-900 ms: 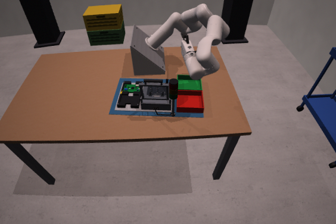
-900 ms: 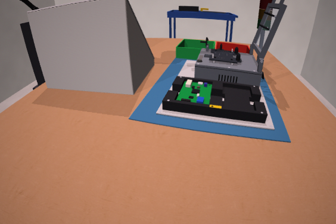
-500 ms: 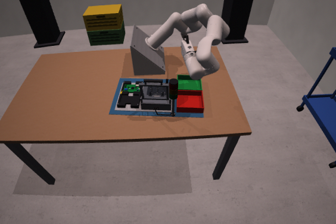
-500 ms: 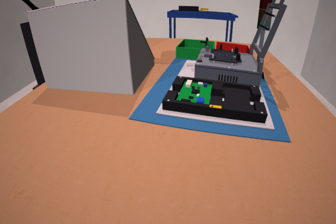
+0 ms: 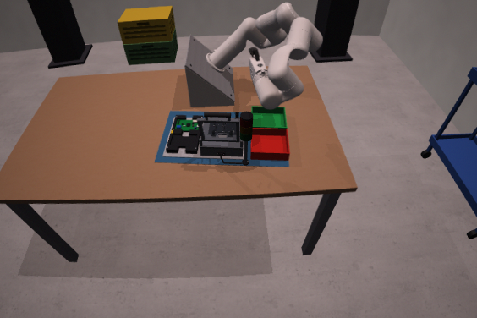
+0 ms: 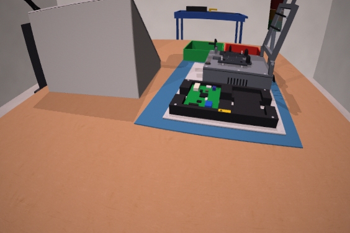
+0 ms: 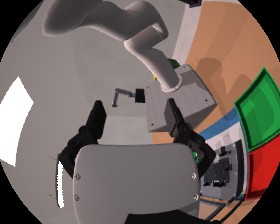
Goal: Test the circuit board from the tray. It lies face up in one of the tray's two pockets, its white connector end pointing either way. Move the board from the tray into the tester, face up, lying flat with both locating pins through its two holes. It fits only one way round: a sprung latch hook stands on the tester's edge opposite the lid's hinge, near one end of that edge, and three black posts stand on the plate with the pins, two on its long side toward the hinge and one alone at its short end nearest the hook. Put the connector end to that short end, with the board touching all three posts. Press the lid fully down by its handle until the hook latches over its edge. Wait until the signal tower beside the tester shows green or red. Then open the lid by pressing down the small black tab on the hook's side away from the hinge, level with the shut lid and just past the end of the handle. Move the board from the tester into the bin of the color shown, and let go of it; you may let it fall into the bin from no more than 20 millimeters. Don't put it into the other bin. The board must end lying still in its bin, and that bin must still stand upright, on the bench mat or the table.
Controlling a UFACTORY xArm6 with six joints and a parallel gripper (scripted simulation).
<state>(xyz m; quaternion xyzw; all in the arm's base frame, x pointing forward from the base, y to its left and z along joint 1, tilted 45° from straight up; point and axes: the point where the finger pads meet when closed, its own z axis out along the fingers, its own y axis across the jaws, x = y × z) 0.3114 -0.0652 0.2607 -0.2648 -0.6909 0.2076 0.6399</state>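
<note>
The green circuit board lies 2 cm ahead of my hand, 30 cm to the right of it and 30 cm below it. The rest, counted from my hand: latch hook: 6 cm ahead, 8 cm to the right, 23 cm below; then green bin: 4 cm ahead, 7 cm to the left, 31 cm below; then plate: 12 cm ahead, 14 cm to the right, 25 cm below.
</note>
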